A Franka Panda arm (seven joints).
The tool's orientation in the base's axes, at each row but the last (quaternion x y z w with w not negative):
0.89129 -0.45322 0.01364 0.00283
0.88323 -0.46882 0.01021 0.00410
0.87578 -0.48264 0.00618 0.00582
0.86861 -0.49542 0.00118 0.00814
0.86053 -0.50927 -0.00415 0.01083
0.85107 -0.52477 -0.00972 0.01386
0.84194 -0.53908 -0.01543 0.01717
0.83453 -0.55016 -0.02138 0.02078
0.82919 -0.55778 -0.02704 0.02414
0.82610 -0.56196 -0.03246 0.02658
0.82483 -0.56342 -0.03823 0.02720
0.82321 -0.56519 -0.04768 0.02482
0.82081 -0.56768 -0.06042 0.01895
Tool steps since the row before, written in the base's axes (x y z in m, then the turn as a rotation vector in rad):
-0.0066 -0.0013 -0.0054 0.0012 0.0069 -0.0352
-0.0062 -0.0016 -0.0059 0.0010 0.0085 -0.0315
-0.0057 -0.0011 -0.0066 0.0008 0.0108 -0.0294
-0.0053 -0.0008 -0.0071 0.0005 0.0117 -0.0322
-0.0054 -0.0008 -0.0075 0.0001 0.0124 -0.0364
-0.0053 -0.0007 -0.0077 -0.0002 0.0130 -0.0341
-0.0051 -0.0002 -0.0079 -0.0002 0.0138 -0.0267
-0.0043 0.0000 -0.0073 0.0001 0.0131 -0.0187
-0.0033 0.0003 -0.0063 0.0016 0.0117 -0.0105
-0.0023 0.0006 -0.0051 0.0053 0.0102 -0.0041
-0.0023 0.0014 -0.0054 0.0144 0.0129 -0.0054
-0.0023 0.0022 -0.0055 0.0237 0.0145 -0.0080
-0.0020 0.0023 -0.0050 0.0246 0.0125 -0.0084
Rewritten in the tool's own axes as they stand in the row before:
-0.0030 0.0061 0.0053 -0.0058 -0.0048 0.0351
-0.0023 0.0060 0.0058 -0.0072 -0.0055 0.0314
-0.0022 0.0054 0.0066 -0.0092 -0.0066 0.0292
-0.0021 0.0049 0.0071 -0.0101 -0.0068 0.0320
-0.0019 0.0049 0.0076 -0.0110 -0.0069 0.0362
-0.0017 0.0048 0.0079 -0.0116 -0.0068 0.0339
-0.0019 0.0044 0.0081 -0.0124 -0.0068 0.0265
-0.0016 0.0035 0.0075 -0.0118 -0.0063 0.0185
-0.0014 0.0025 0.0065 -0.0100 -0.0066 0.0102
-0.0013 0.0015 0.0053 -0.0074 -0.0090 0.0036
-0.0020 0.0011 0.0056 -0.0066 -0.0185 0.0040
-0.0026 0.0008 0.0057 -0.0047 -0.0280 0.0056
-0.0025 0.0005 0.0053 -0.0025 -0.0281 0.0058

